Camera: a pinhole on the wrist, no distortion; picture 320 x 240 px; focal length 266.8 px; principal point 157.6 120.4 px. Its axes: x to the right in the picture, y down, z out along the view. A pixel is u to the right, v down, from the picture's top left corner.
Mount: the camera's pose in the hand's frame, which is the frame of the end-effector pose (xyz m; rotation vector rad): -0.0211 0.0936 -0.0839 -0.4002 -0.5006 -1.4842
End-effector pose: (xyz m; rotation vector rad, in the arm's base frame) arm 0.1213 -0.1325 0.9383 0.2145 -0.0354 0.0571
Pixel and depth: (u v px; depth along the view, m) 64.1 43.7 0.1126
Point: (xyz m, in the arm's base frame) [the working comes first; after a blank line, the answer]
In the camera's frame: -0.0395 -0.0324 0.1126

0.0484 0.0486 0.9624
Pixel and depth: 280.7 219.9 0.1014
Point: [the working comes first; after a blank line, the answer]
In the camera's frame: 0.0468 0.0378 0.1014

0.1239 -0.0290 0.9900
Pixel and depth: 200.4 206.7 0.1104
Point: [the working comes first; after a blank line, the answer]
In the camera's frame: 0.0177 0.0357 0.1104

0.1191 0.0010 0.9878
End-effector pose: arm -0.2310 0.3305 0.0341 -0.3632 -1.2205 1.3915
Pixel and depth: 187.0 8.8 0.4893
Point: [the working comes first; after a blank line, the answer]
In the camera's frame: 0.0539 -0.2047 0.4893

-0.6025 0.0265 -0.1841
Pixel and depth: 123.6 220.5 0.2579
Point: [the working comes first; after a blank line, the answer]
In the camera's frame: -0.0329 0.0968 0.2579

-0.4842 0.3904 -0.1097
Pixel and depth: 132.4 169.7 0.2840
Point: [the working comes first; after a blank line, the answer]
In the camera's frame: -0.0268 0.0525 0.2840

-0.4942 0.3422 -0.1257
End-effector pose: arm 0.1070 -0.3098 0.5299 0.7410 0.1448 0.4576
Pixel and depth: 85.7 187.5 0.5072
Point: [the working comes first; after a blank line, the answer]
In the camera's frame: -0.1367 0.1276 0.5072

0.0726 -0.1304 1.0648
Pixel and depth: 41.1 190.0 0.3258
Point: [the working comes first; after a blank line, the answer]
In the camera's frame: -0.1423 0.0850 0.3258

0.0352 -0.1092 0.8834
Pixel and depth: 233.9 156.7 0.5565
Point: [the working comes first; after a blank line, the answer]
In the camera's frame: 0.1591 0.0757 0.5565

0.1636 -0.4208 1.0582
